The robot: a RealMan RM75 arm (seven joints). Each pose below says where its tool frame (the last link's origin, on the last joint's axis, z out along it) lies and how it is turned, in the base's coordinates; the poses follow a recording.
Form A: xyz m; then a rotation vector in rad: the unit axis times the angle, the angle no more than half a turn.
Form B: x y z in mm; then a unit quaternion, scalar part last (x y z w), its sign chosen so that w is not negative. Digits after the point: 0 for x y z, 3 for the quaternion.
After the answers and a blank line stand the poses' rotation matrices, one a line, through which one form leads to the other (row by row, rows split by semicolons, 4 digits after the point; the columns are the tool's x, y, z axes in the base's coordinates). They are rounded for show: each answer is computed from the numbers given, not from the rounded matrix.
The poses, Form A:
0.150 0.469 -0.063 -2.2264 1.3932 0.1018
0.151 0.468 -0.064 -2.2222 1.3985 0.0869
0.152 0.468 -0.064 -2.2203 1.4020 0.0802
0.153 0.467 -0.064 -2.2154 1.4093 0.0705
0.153 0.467 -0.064 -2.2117 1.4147 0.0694
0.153 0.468 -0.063 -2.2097 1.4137 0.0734
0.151 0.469 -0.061 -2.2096 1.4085 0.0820
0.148 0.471 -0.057 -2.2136 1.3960 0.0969
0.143 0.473 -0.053 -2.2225 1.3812 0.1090
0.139 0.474 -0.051 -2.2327 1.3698 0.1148
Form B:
150 469 -63 -0.819 0.513 0.037 0.254
151 468 -64 -0.818 0.515 0.032 0.254
152 468 -64 -0.817 0.516 0.030 0.254
153 467 -64 -0.816 0.519 0.026 0.255
153 467 -64 -0.814 0.521 0.026 0.255
153 468 -63 -0.814 0.521 0.027 0.256
151 469 -61 -0.815 0.519 0.030 0.257
148 471 -57 -0.817 0.515 0.036 0.258
143 473 -53 -0.820 0.509 0.040 0.258
139 474 -51 -0.823 0.505 0.042 0.257

0.4715 -0.8592 0.1989; -0.8211 -0.3454 0.4543; -0.3217 -0.3775 -0.8684
0.4679 -0.8586 0.2096; -0.8260 -0.3404 0.4492; -0.3143 -0.3833 -0.8685
0.4655 -0.8587 0.2143; -0.8286 -0.3378 0.4463; -0.3109 -0.3854 -0.8688
0.4602 -0.8596 0.2219; -0.8332 -0.3319 0.4423; -0.3066 -0.3885 -0.8690
0.4561 -0.8613 0.2238; -0.8353 -0.3276 0.4416; -0.3070 -0.3883 -0.8689
0.4561 -0.8617 0.2224; -0.8340 -0.3267 0.4446; -0.3104 -0.3883 -0.8677
0.4590 -0.8613 0.2177; -0.8303 -0.3287 0.4502; -0.3162 -0.3874 -0.8660
0.4671 -0.8595 0.2078; -0.8225 -0.3361 0.4588; -0.3245 -0.3852 -0.8639
0.4776 -0.8561 0.1973; -0.8146 -0.3474 0.4645; -0.3292 -0.3826 -0.8633
0.4866 -0.8528 0.1898; -0.8093 -0.3581 0.4656; -0.3291 -0.3801 -0.8644

